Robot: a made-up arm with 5 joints.
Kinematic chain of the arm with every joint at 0, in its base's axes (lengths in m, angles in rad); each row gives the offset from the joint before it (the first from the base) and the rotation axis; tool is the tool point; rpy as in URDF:
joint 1: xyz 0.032 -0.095 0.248 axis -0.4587 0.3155 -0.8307
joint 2: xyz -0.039 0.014 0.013 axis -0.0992 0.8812 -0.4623
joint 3: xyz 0 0.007 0.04 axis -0.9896 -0.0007 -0.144
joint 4: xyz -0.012 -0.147 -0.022 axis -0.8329 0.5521 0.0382
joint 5: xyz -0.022 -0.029 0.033 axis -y
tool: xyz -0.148 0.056 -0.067 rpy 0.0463 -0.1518 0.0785
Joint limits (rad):
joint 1: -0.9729..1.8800
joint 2: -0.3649..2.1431
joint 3: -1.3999..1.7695
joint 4: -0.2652..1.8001
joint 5: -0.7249..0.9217
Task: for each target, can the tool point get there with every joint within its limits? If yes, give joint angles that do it. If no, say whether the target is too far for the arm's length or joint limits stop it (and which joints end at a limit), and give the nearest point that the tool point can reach.
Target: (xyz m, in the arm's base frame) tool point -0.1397 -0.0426 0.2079
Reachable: yes | joints 1.0783 -0.0040 -0.2008 -0.1026 0.6568
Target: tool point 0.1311 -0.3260 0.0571
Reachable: no: joint limits stop it (at a limit: joint 1, joint 5) | nearest point 0.1092 -0.2870 0.1062 | short by 0.066 m
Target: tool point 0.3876 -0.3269 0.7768
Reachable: no: too far | nearest point 0.2022 -0.1776 0.4473 | short by 0.406 m
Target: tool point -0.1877 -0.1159 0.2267
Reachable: yes | joints 0.3215 0.3479 -0.2380 0.2380 0.6422
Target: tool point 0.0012 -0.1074 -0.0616
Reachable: no: joint limits stop it (at a limit: joint 1, joint 5) | nearest point 0.0003 -0.1111 0.0238 | short by 0.085 m
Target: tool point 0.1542 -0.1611 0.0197
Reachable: no: joint limits stop it (at a limit: joint 1, joint 2, joint 5) | nearest point 0.1099 -0.1663 0.0531 | short by 0.056 m
